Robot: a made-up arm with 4 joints. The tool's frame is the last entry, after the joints.
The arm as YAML. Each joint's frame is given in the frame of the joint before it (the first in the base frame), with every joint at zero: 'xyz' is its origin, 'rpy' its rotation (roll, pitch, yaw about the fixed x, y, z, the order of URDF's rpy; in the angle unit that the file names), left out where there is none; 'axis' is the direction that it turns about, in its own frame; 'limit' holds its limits. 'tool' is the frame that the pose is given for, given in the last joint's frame.
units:
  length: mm
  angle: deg
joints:
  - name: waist
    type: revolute
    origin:
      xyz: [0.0, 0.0, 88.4]
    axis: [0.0, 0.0, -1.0]
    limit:
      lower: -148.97
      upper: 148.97
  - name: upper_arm
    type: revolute
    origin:
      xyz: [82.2, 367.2, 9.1]
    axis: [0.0, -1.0, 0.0]
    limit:
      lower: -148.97
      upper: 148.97
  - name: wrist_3
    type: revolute
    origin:
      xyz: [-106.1, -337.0, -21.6]
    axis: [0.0, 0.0, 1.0]
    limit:
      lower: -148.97
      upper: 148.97
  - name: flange
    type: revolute
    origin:
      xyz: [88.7, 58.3, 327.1]
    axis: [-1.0, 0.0, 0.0]
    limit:
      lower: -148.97
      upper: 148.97
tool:
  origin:
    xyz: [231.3, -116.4, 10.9]
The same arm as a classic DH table. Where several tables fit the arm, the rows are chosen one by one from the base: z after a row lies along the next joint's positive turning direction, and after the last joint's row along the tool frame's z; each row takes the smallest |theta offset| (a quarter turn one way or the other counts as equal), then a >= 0, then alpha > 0; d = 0 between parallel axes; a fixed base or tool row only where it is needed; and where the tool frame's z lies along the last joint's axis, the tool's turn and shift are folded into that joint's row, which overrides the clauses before.
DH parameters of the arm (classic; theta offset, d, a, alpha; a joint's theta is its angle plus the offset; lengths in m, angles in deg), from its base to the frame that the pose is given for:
base (fixed): 0 0 0 180
waist: 0 -0.0975 0.0822 -90
upper_arm: 0 -0.0302 -0.1061 -90
wrist_3: 90 0.3055 0.0583 -90
flange: 0 -0.32 -0.1164 90
tool (fixed): -90 0.0109 0 0
Joint limits (deg, base to tool): -148.97..148.97 -148.97..148.97 -148.97..148.97 -148.97..148.97

